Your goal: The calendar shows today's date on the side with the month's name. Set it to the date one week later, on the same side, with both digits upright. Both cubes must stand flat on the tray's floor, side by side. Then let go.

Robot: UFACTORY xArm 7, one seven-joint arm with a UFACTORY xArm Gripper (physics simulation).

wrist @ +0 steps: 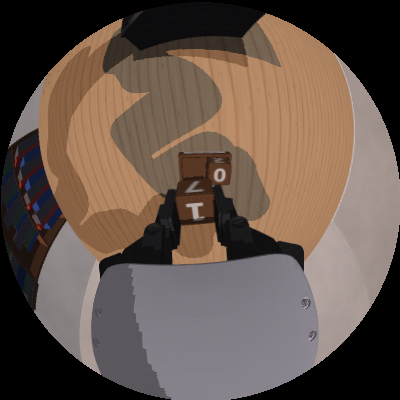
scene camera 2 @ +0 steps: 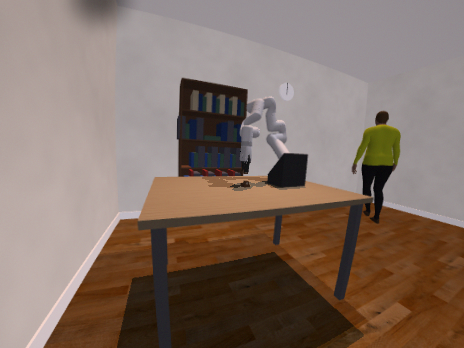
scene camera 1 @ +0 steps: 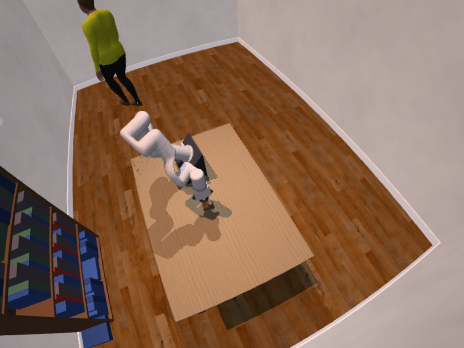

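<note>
My gripper (wrist: 195, 200) (scene camera 2: 245, 170) is shut on a brown cube (wrist: 195, 210), holding it above the table. In the wrist view the held cube shows a 1 on one face and a 7 on the adjoining face, both upside down in that view. The brown calendar tray (wrist: 192, 165) (scene camera 2: 245, 184) is on the table, just beyond the held cube in the wrist view. The other cube (wrist: 219, 173) is at the right part of the tray. It shows a 0 and part of another digit, too foreshortened to name. The month's name is not legible.
A black block-shaped stand (scene camera 2: 295, 170) (wrist: 195, 25) is on the wooden table (scene camera 1: 250, 225) (scene camera 2: 200, 205), near the arm's base. A bookshelf (scene camera 2: 184, 125) is behind the table in the second scene view. A person in a yellow-green top (scene camera 1: 104, 37) (scene camera 2: 381, 142) stands away from the table.
</note>
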